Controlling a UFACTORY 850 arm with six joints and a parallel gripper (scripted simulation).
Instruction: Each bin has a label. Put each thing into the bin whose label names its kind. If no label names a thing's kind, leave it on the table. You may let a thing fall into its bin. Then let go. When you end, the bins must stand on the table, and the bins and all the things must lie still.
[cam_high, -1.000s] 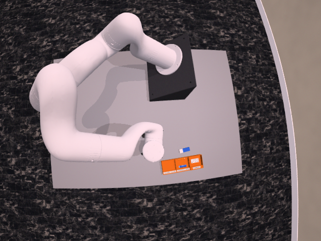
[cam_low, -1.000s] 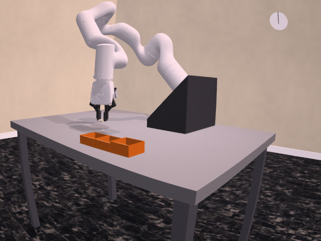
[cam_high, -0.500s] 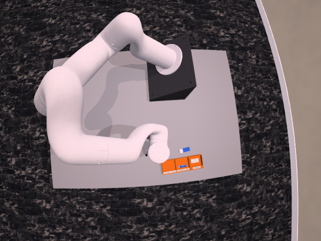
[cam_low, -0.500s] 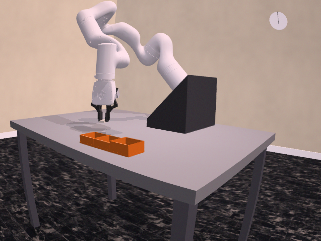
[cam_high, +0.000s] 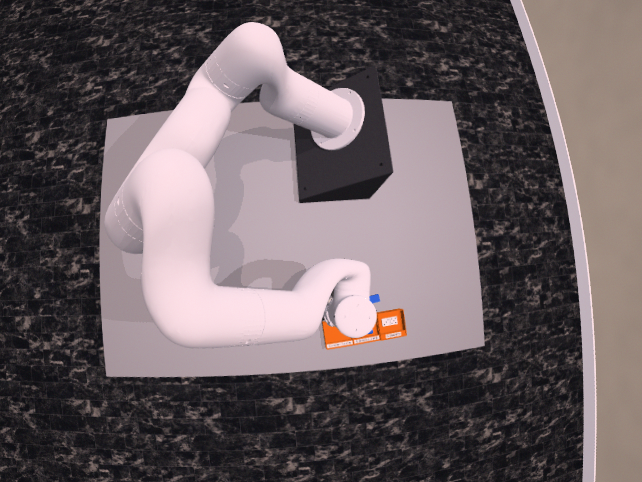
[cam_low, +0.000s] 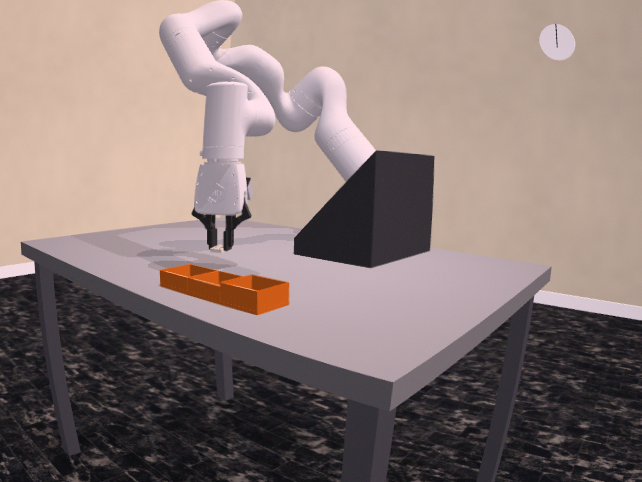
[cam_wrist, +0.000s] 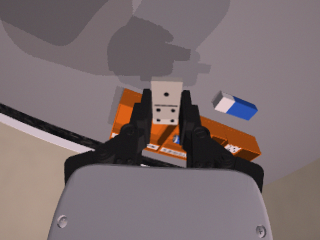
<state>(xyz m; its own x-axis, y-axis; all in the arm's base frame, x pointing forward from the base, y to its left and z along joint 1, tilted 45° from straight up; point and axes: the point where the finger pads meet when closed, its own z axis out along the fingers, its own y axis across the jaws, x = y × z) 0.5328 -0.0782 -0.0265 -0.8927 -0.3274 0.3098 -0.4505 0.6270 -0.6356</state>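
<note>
Now: hand 17 cm to the right of the white domino, 7 cm short of it and 7 cm above it. Round my hand: blue-and-white block (11 cm to the left, 8 cm below); then white card-like piece (2 cm below); then orange battery (9 cm to the left, 7 cm below, 5 cm ahead).
</note>
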